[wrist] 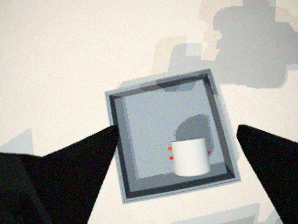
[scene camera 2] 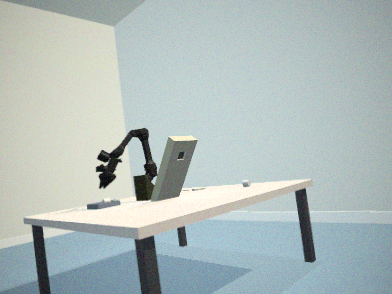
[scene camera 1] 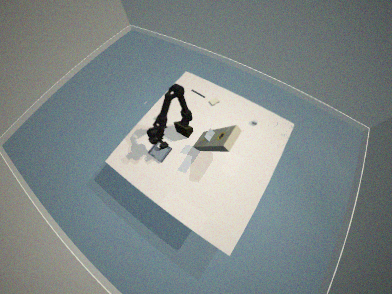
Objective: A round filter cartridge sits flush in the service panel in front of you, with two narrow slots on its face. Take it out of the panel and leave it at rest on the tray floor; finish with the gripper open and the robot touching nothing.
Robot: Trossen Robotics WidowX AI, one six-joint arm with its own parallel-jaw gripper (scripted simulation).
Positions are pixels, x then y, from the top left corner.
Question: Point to a beige service panel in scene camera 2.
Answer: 179, 150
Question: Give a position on a beige service panel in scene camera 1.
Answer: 223, 140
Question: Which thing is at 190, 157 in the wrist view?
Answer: A white round filter cartridge.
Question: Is the gripper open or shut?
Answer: Open.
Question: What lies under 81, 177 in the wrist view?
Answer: The gripper.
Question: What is the gripper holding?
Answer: Nothing.
